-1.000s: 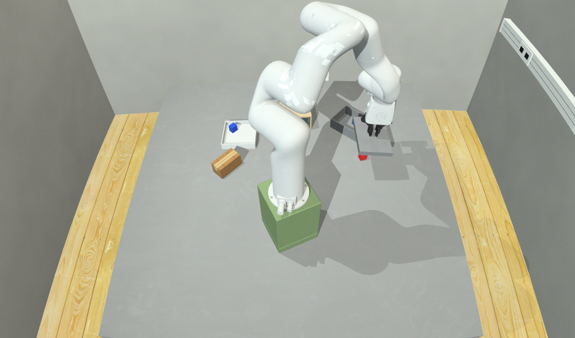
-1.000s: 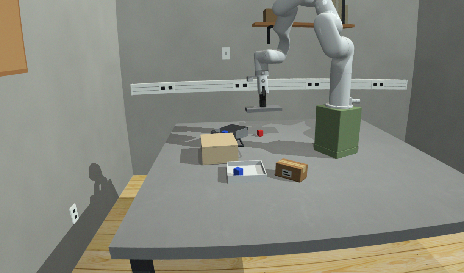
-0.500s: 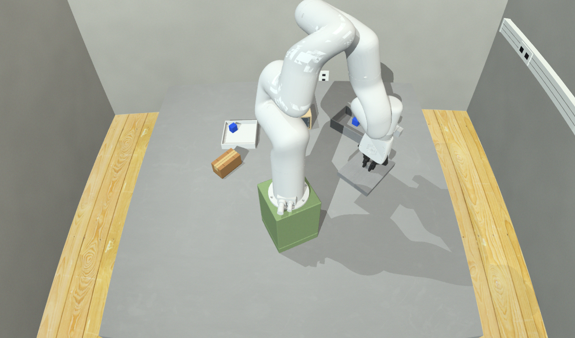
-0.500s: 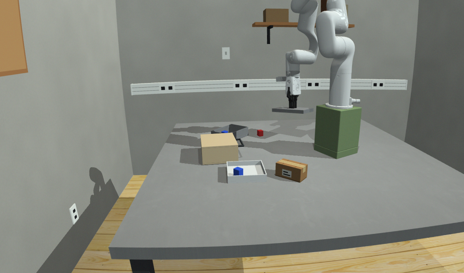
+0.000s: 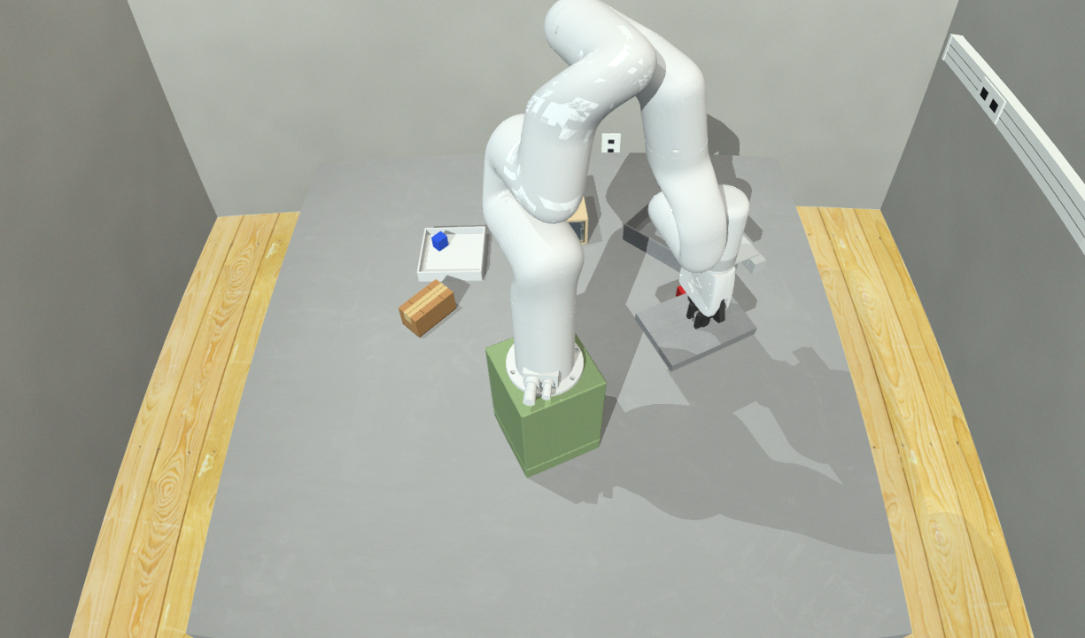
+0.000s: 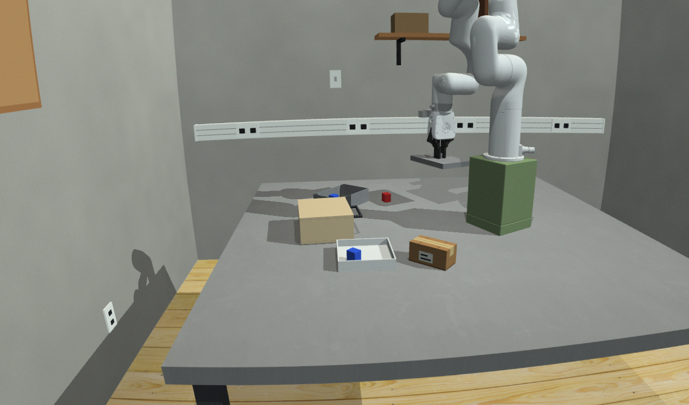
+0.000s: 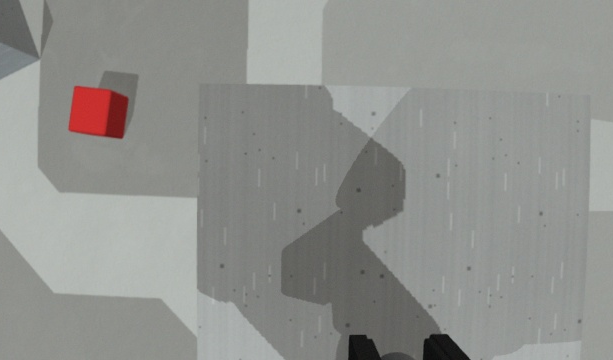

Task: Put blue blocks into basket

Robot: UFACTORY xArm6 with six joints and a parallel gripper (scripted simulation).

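The grey metal lid lies 30 mm below my hand. Round my hand: light wooden cabinet: 380 mm ahead, 340 mm to the left, 150 mm below; dark metal box: 360 mm ahead, 40 mm to the left, 160 mm below; red block: 200 mm ahead, 170 mm below.
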